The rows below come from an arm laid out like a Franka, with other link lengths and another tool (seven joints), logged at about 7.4 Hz.
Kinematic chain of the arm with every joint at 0, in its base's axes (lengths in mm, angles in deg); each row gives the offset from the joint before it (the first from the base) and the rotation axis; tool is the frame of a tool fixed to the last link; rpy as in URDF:
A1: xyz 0 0 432.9 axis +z
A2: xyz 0 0 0 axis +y
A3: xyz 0 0 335 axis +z
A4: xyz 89.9 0 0 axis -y
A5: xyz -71 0 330.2 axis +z
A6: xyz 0 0 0 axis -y
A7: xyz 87.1 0 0 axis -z
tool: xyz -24 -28 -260.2 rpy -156.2 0 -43.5
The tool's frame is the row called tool.
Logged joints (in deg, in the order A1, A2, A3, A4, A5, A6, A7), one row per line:
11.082 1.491 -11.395 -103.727 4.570 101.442 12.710
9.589 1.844 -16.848 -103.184 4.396 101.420 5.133
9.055 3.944 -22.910 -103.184 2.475 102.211 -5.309
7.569 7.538 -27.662 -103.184 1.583 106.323 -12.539
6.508 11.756 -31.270 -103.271 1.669 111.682 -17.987
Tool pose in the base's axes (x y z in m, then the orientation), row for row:
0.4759 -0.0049 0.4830 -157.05 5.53 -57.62
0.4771 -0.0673 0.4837 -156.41 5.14 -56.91
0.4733 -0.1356 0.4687 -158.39 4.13 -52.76
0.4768 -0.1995 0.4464 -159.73 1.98 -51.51
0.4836 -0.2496 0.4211 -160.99 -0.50 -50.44
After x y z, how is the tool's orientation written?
As angles about the fixed x, y, z axes (roll, pitch, yaw), in degrees.
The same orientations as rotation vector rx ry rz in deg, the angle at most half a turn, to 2 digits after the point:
-136.86 77.03 -8.72
-136.97 75.90 -9.40
-141.62 71.46 -8.33
-144.43 70.23 -9.97
-147.12 69.16 -12.24

